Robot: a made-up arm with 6 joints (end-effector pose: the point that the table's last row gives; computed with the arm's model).
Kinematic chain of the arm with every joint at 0, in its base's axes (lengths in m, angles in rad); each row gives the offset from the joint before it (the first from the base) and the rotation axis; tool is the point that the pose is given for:
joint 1: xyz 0 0 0.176 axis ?
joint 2: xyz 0 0.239 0.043 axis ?
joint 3: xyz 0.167 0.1 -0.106 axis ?
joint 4: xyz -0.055 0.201 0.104 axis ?
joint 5: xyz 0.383 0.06 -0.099 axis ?
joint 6: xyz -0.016 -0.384 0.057 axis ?
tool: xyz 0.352 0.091 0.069
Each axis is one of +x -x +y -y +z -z.
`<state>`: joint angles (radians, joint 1 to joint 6).
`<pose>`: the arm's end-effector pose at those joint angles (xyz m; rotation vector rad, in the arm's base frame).
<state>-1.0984 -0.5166 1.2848 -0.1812 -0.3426 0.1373</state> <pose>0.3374 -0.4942 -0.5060 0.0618 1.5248 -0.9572</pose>
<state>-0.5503 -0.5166 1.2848 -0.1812 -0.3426 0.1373</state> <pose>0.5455 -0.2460 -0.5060 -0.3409 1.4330 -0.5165</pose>
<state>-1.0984 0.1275 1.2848 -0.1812 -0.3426 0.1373</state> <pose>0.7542 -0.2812 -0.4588 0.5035 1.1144 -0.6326</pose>
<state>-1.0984 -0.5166 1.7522 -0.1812 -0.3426 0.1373</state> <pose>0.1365 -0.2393 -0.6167 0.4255 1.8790 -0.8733</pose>
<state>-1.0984 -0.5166 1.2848 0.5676 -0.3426 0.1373</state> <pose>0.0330 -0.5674 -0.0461 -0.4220 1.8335 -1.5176</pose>
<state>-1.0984 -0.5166 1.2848 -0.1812 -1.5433 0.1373</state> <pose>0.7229 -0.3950 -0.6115 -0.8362 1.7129 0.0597</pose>
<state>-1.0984 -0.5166 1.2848 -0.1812 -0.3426 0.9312</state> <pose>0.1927 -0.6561 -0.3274 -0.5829 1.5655 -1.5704</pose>
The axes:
joint 1: +z
joint 2: +x
joint 3: +y
joint 4: -z
joint 5: +x
joint 6: -z

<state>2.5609 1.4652 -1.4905 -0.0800 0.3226 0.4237</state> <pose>-0.0071 0.4265 0.2390 1.4977 1.2117 0.6138</pose>
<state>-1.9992 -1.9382 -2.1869 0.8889 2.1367 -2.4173</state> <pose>0.0189 -0.3968 -0.0937 -0.2865 -1.2530 2.4193</pose>
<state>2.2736 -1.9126 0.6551 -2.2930 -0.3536 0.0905</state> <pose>-0.1625 -0.1292 -0.8086 1.9879 -0.1457 -1.6828</pose>
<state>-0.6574 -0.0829 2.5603 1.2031 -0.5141 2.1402</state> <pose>0.6905 -0.4097 -0.0287 -3.0304 0.6129 -0.1970</pose>
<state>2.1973 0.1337 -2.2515 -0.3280 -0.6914 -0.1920</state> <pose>-0.3238 -0.7426 0.4986 1.4427 -1.6944 0.5913</pose>
